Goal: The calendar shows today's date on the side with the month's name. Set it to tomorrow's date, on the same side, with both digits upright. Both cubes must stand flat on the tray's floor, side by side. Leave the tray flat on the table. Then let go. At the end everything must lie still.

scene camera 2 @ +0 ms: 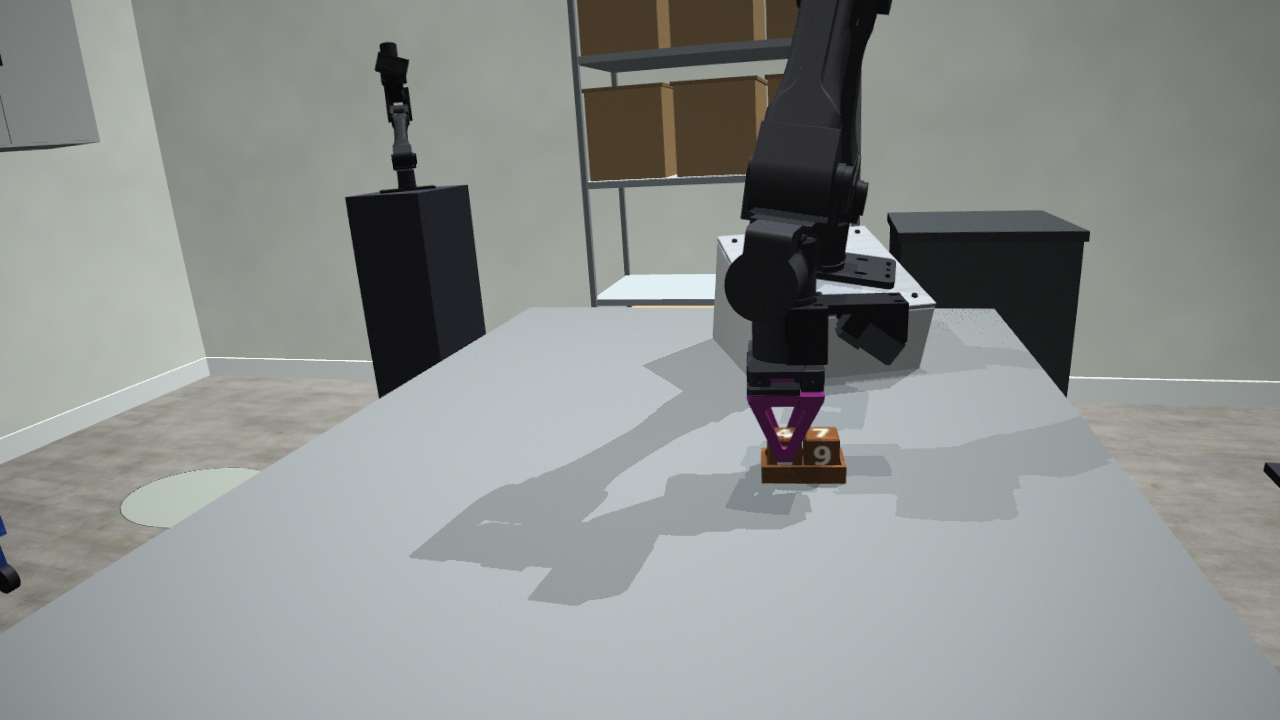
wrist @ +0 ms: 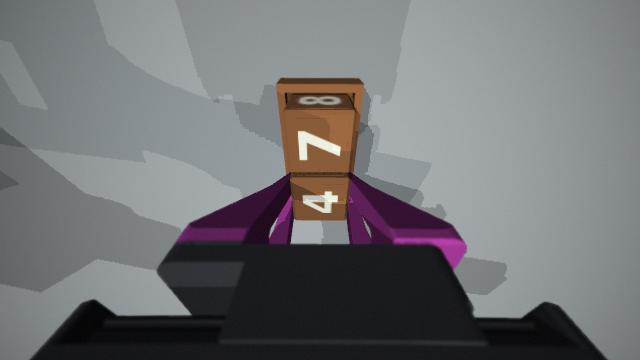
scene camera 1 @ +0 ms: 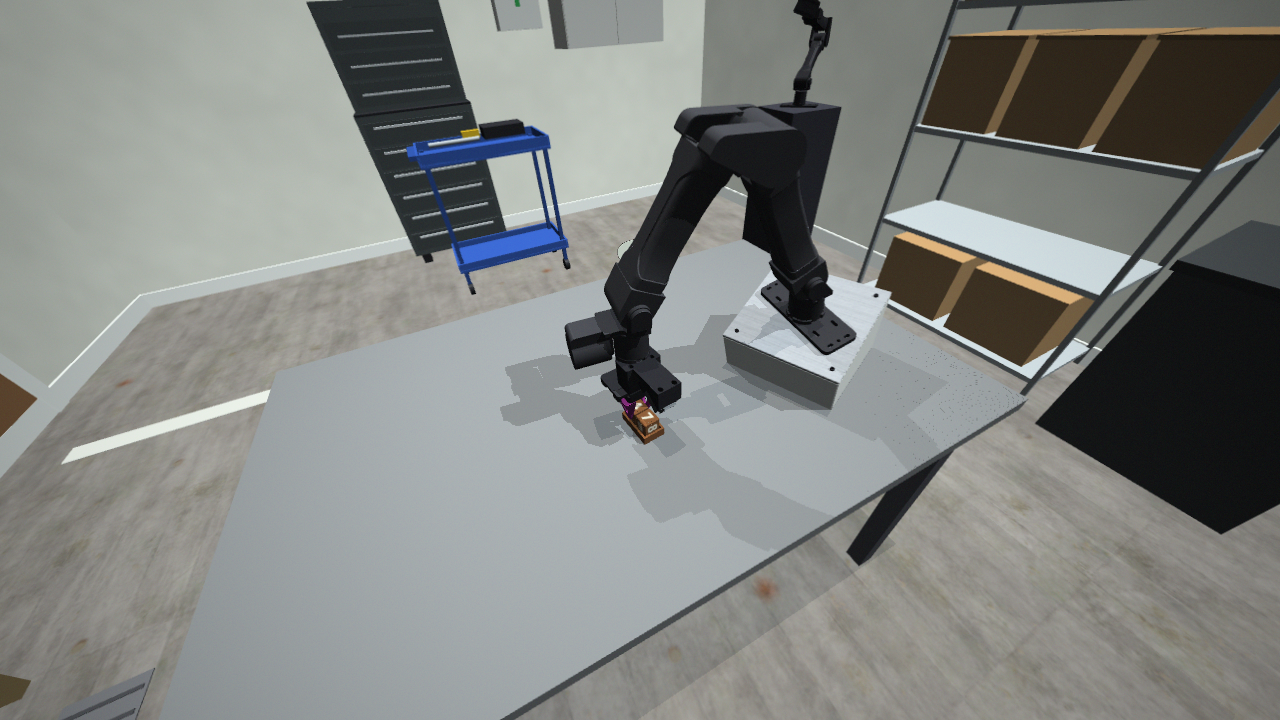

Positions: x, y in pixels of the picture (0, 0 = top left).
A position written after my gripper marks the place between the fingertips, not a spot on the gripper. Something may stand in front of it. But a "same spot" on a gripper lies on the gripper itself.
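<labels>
My gripper is visible in scene camera 2 (783, 454), and also in scene camera 1 and the wrist view. On the gripper, (wrist: 400, 289) and (scene camera 1: 637, 395) are the same spot.
</labels>
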